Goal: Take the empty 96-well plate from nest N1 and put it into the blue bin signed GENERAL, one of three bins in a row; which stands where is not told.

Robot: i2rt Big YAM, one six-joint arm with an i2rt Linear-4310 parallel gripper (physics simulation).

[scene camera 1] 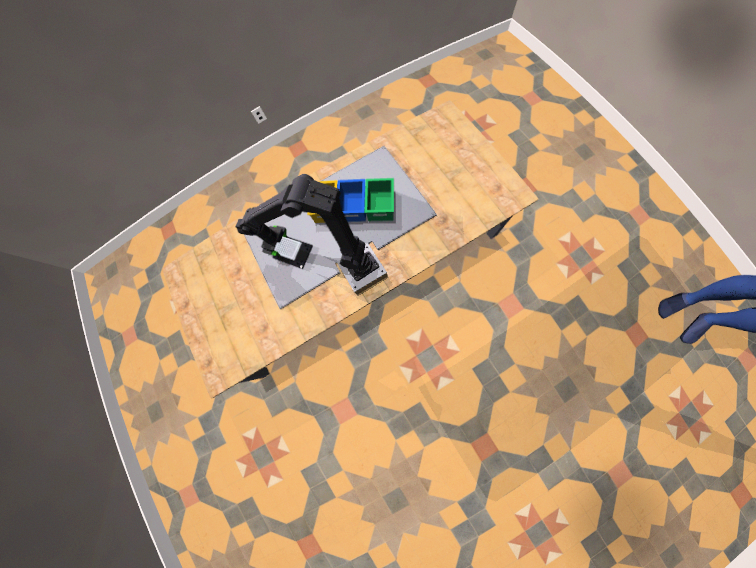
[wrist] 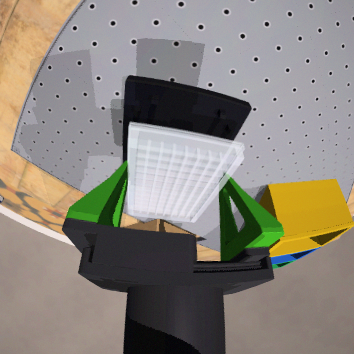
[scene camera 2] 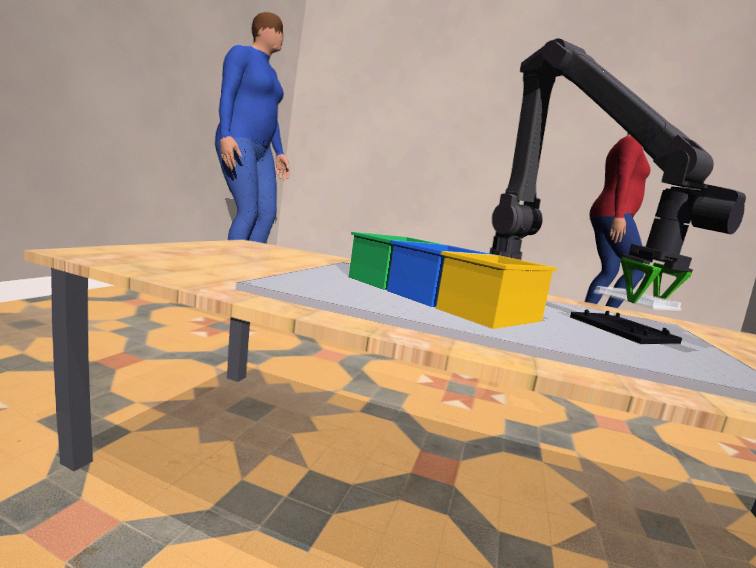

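Pixels of known places: gripper, fingertip midpoint: (scene camera 1: 282, 246) (wrist: 176, 170) (scene camera 2: 644, 303); arm's base at its link origin: (scene camera 1: 363, 266).
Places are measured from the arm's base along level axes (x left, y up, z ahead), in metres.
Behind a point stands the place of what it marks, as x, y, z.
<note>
The clear 96-well plate (scene camera 1: 289, 248) {0.227, 0.019, 0.259} (scene camera 2: 666, 303) {0.274, 0.018, 0.332} (wrist: 177, 172) {0.260, 0.019, 0.304} is held between the green fingers of my gripper (scene camera 2: 653, 293) {0.252, 0.008, 0.295} (wrist: 176, 170) {0.252, 0.008, 0.295}, which is shut on it. The plate hangs level a little above the black nest (scene camera 1: 300, 260) {0.221, -0.041, 0.208} (scene camera 2: 623, 326) {0.223, -0.042, 0.300} (wrist: 185, 102) {0.276, -0.041, 0.327}, with a gap between them in scene camera 2's view. The blue bin (scene camera 1: 352, 194) {-0.159, -0.047, 0.354} (scene camera 2: 414, 273) {-0.171, -0.004, 0.366} stands in the middle of the row, between the green and yellow bins. Its sign is too small to read. In the wrist view a sliver of the blue bin (wrist: 295, 256) {-0.215, 0.040, 0.326} shows.
The green bin (scene camera 1: 380, 194) {-0.269, -0.048, 0.272} (scene camera 2: 369, 261) {-0.280, -0.006, 0.292} stands on one side of the blue bin. The yellow bin (scene camera 2: 519, 296) {0.013, -0.004, 0.419} (wrist: 310, 205) {0.029, -0.004, 0.396} stands on the other, nearest the nest. All stand on the grey perforated board (scene camera 1: 403, 213) {-0.302, -0.053, 0.126} (scene camera 2: 293, 284) {-0.380, -0.055, 0.427} (wrist: 295, 75) {0.233, -0.053, 0.433}. Two people stand beyond the table in scene camera 2's view.
</note>
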